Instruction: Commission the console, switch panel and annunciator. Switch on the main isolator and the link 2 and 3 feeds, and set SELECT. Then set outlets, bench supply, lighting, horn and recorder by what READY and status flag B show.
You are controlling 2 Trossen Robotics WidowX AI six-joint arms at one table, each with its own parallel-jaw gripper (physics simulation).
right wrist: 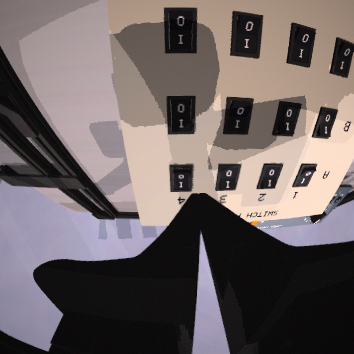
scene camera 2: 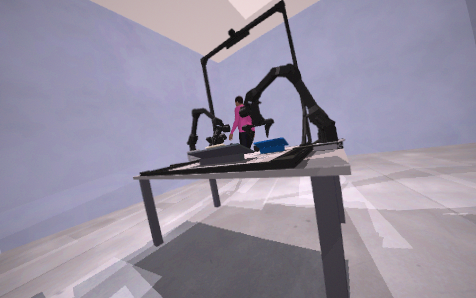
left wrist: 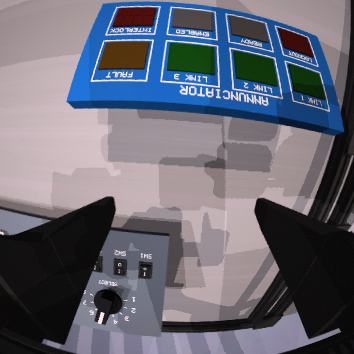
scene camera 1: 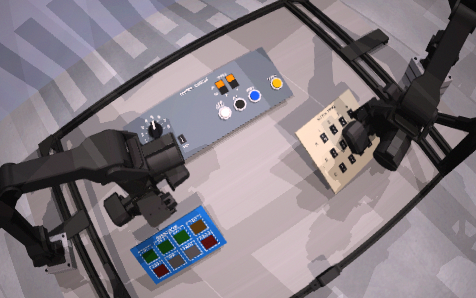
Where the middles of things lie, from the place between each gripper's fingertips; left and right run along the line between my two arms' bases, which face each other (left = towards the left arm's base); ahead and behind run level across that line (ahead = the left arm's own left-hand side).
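From my left hand: FAULT tile (left wrist: 120,54) 8 cm behind, 6 cm to the right, 3 cm below. LINK 2 lamp (left wrist: 248,66) 9 cm behind my left hand, 3 cm to the left, 3 cm below; by its middle, nearer to my left hand than to my right gripper. LINK 1 lamp (left wrist: 305,81) 10 cm behind my left hand, 7 cm to the left, 3 cm below. LINK 3 lamp (left wrist: 185,57): left hand 9 cm past it, 2 cm to the left of it, 3 cm above it.
From my right hand: LINK 2 lamp 8 cm behind, 50 cm to the left, 5 cm below. LINK 1 lamp 9 cm behind my right hand, 55 cm to the left, 5 cm below. LINK 3 lamp 7 cm behind my right hand, 46 cm to the left, 5 cm below. FAULT tile: right gripper 5 cm above it, 7 cm past it, 41 cm to the right of it.
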